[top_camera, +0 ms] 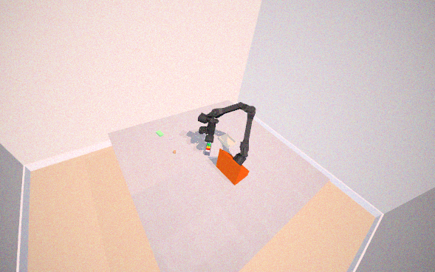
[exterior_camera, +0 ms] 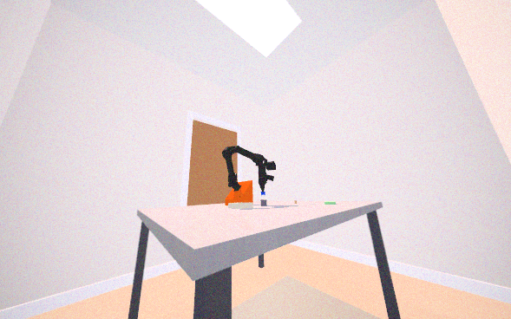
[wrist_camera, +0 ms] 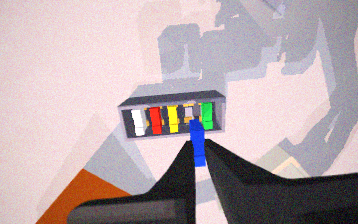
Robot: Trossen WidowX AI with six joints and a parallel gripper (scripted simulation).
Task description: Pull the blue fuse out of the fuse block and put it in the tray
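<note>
Right now the pale tray is 4 cm behind my gripper tip, 19 cm to the right of it and 9 cm below it. Round my gripper tip: blue fuse (1 cm below); green fuse (1 cm ahead, 2 cm to the right, 7 cm below); yellow fuse (1 cm behind, 1 cm to the left, 7 cm below).
</note>
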